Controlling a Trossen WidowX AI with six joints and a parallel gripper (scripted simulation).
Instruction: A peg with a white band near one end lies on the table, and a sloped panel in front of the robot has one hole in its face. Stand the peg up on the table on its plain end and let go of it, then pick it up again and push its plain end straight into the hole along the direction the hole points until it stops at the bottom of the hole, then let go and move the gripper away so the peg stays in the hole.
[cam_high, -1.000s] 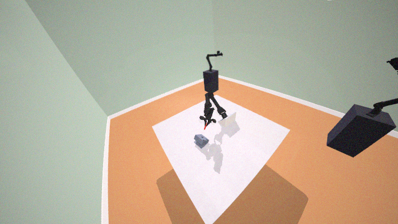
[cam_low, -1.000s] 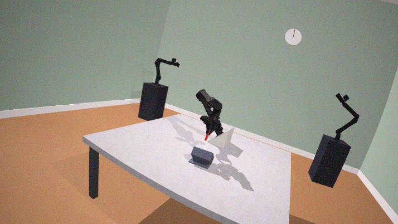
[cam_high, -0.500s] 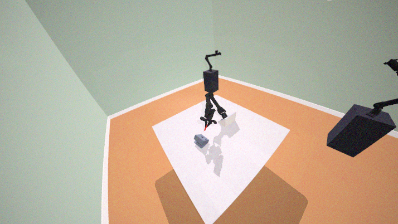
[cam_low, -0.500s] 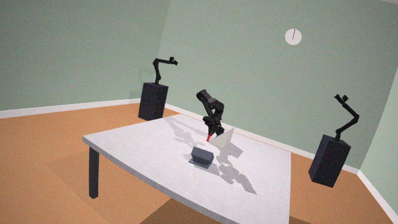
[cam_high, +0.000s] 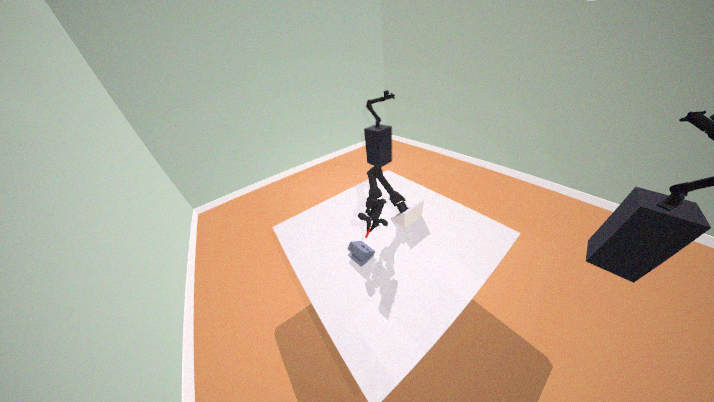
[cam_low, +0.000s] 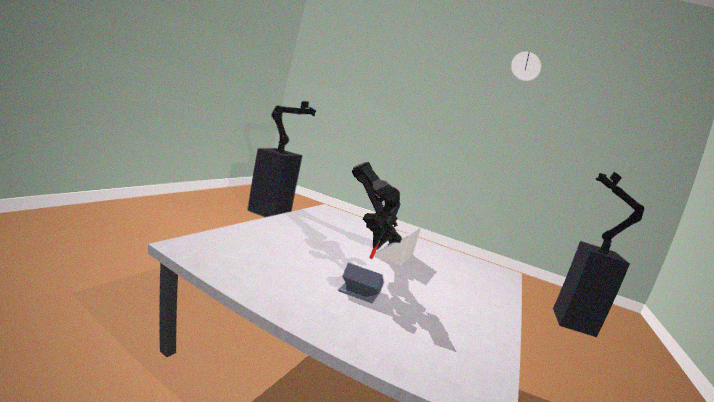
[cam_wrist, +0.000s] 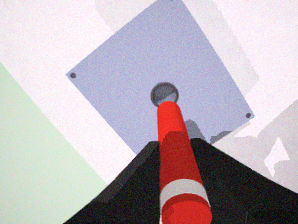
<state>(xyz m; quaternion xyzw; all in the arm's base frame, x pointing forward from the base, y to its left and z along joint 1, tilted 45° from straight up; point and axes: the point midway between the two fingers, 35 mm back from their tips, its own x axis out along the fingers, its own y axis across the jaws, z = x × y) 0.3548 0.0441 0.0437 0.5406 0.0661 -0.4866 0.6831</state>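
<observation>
Right now the sloped panel is 100 mm below my gripper tip, 80 mm ahead of it and 10 mm to the left of it. Also, from my gripper tip: red peg 10 mm behind, 10 mm above.
</observation>
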